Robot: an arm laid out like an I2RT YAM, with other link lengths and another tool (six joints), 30 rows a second.
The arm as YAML. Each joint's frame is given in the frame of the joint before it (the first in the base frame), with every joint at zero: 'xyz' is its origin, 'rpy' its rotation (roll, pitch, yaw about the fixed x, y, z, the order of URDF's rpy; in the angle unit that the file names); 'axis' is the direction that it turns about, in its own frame. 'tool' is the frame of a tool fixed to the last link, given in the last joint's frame.
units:
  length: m
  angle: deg
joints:
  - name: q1
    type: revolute
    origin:
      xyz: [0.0, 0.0, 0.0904]
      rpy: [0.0, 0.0, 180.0]
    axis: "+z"
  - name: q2
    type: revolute
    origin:
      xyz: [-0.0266, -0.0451, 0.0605]
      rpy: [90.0, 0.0, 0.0]
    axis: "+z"
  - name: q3
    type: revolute
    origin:
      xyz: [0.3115, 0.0, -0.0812]
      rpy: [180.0, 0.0, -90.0]
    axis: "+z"
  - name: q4
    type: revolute
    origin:
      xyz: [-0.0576, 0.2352, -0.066]
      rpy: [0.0, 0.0, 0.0]
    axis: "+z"
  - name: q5
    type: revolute
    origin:
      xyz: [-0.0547, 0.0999, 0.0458]
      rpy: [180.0, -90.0, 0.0]
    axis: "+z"
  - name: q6
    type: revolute
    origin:
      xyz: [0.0, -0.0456, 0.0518]
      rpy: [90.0, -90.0, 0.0]
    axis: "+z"
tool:
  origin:
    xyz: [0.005, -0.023, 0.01]
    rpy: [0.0, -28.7, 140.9]
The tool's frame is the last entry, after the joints.
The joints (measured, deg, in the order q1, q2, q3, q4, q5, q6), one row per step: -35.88 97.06 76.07 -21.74 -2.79 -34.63; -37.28 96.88 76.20 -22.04 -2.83 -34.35; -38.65 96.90 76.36 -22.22 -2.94 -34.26; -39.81 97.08 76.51 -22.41 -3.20 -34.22; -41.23 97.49 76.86 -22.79 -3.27 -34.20; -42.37 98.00 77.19 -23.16 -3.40 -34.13; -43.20 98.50 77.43 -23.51 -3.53 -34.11; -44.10 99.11 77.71 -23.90 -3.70 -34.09; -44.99 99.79 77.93 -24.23 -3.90 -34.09; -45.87 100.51 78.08 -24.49 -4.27 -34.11; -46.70 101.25 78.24 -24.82 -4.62 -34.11
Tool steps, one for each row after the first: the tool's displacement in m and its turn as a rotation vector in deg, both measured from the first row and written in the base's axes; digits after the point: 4 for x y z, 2 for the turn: -0.0076 -0.0074 0.0014 0.19 -0.14 -1.56; -0.0144 -0.0149 0.0018 0.33 -0.19 -2.91; -0.0198 -0.0214 0.0010 0.62 -0.14 -3.91; -0.0262 -0.0298 -0.0005 0.95 0.16 -5.29; -0.0311 -0.0368 -0.0028 1.41 0.49 -6.39; -0.0345 -0.0419 -0.0056 1.88 0.88 -7.14; -0.0381 -0.0477 -0.0091 2.45 1.34 -7.94; -0.0417 -0.0534 -0.0133 3.09 1.83 -8.69; -0.0451 -0.0589 -0.0181 3.83 2.27 -9.30; -0.0485 -0.0641 -0.0232 4.64 2.76 -9.89
